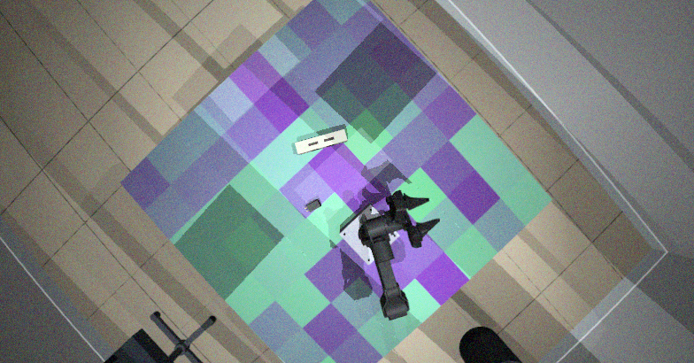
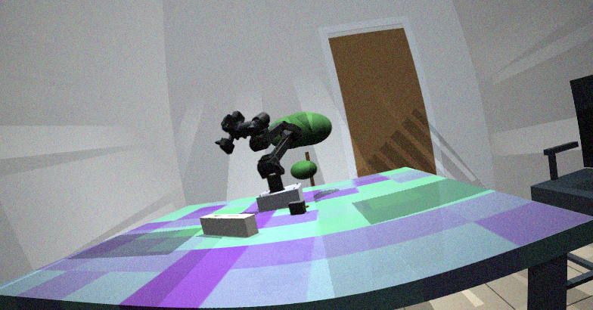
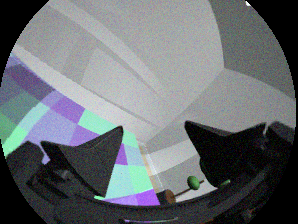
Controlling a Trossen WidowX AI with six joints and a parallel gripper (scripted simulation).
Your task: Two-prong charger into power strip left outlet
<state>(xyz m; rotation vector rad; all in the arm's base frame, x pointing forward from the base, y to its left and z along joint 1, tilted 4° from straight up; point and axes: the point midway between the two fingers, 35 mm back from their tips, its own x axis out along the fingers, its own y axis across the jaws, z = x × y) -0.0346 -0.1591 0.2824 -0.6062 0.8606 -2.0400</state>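
The charger lies 290 mm ahead of my gripper tip, 280 mm to the left of it and 320 mm below it.
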